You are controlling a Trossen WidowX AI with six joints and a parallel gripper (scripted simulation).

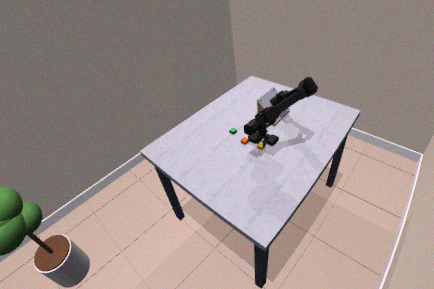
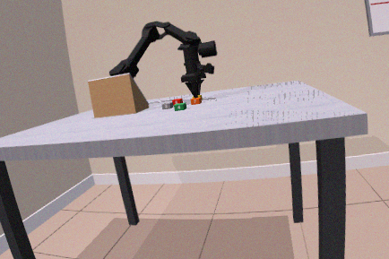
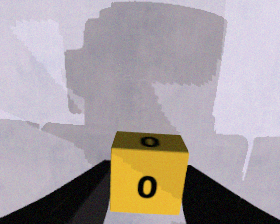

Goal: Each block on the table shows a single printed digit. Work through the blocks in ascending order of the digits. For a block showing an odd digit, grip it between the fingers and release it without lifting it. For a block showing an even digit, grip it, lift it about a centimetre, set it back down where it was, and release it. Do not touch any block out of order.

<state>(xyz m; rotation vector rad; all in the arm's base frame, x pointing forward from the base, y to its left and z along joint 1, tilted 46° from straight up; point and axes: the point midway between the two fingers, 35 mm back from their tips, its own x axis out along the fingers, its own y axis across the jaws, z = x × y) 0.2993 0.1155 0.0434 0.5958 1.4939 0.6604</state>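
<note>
Now: gripper tip 14 cm to the left of the grey block and 8 cm past it. Also, from my gripper tip: orange block 10 cm to the right, 2 cm ahead; red block 7 cm behind, 5 cm to the right; yellow block right at my gripper tip.
</note>
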